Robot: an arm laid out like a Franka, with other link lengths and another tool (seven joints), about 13 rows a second.
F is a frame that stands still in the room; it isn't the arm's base.
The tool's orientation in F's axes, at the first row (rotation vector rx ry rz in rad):
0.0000, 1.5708, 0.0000
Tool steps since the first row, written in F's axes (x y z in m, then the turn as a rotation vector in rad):
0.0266, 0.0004, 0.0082, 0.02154, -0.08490, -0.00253
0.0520, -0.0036, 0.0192, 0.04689, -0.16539, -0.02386
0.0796, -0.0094, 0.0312, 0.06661, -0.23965, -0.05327
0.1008, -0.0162, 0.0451, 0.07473, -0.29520, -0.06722
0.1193, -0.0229, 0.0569, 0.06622, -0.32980, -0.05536
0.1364, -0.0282, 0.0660, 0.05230, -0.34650, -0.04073
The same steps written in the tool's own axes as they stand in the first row. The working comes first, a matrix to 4 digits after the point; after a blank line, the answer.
The tool's axes in the first row as the columns of a matrix, in F's axes (used below as rounded here):
0.0000, 0.0000, 1.0000
0.0000, 1.0000, 0.0000
-1.0000, 0.0000, 0.0000

-0.0082, 0.0004, 0.0266, 0.00253, -0.08490, 0.02154
-0.0192, -0.0036, 0.0520, 0.02386, -0.16539, 0.04689
-0.0312, -0.0094, 0.0796, 0.05327, -0.23965, 0.06661
-0.0451, -0.0162, 0.1008, 0.06722, -0.29520, 0.07473
-0.0569, -0.0229, 0.1193, 0.05536, -0.32980, 0.06622
-0.0660, -0.0282, 0.1364, 0.04073, -0.34650, 0.05230

